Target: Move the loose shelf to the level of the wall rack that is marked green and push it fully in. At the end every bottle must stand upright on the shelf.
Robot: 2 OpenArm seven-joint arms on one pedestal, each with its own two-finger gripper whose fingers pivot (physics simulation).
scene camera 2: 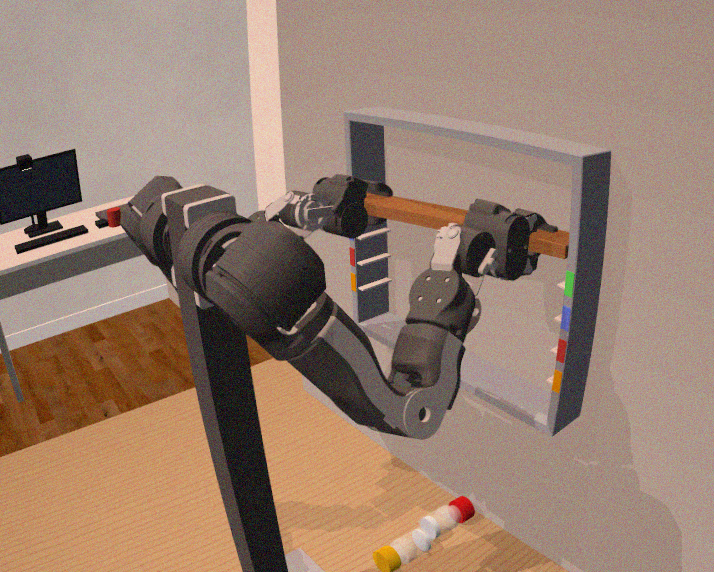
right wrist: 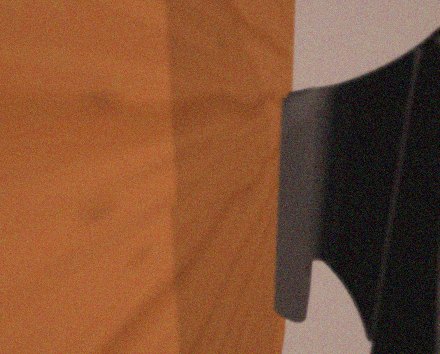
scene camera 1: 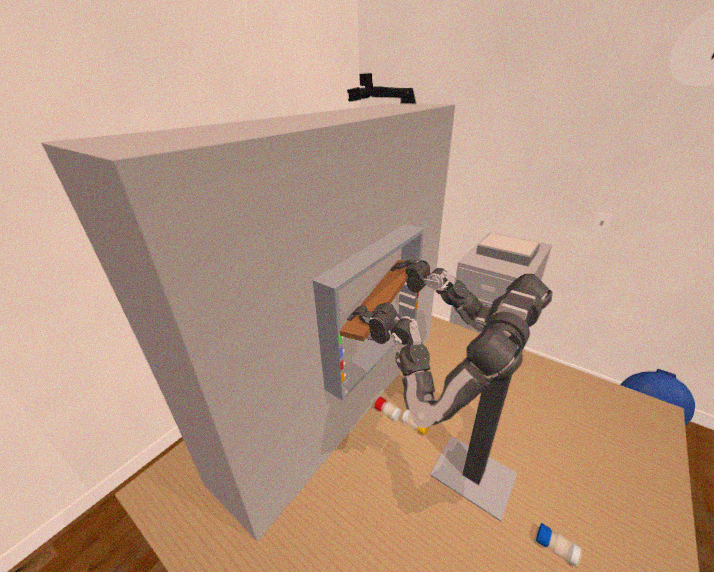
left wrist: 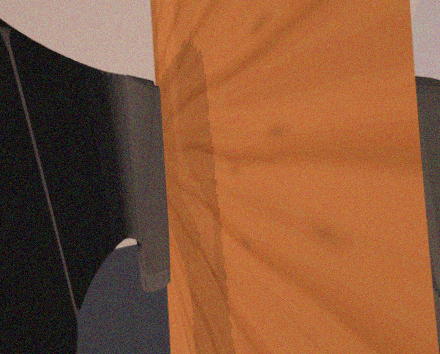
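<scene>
The loose brown shelf (scene camera 1: 388, 291) (scene camera 2: 417, 209) (left wrist: 310, 200) (right wrist: 100, 240) spans the opening of the grey wall rack (scene camera 1: 326, 333) (scene camera 2: 591, 297), just above the green mark (scene camera 1: 340, 340) (scene camera 2: 569, 284). Its insertion depth is unclear. My left gripper (scene camera 1: 359, 314) (scene camera 2: 374, 199) is shut on the shelf. My right gripper (scene camera 1: 402, 266) (scene camera 2: 539, 238) is also shut on it, with an end sticking out past it in scene camera 2. A red-capped bottle (scene camera 1: 387, 407) (scene camera 2: 451, 515), a yellow-capped bottle (scene camera 1: 414, 420) (scene camera 2: 405, 549) and a blue-capped bottle (scene camera 1: 559, 543) lie on their sides on the table. No bottle shows on the shelf.
The thick grey wall (scene camera 1: 238, 297) (scene camera 2: 655, 268) carries the rack. My pedestal (scene camera 1: 488, 426) (scene camera 2: 220, 417) stands on the wooden table (scene camera 1: 607, 464) (scene camera 2: 119, 494). White ledges (scene camera 2: 374, 259) stick out inside the rack, below the shelf.
</scene>
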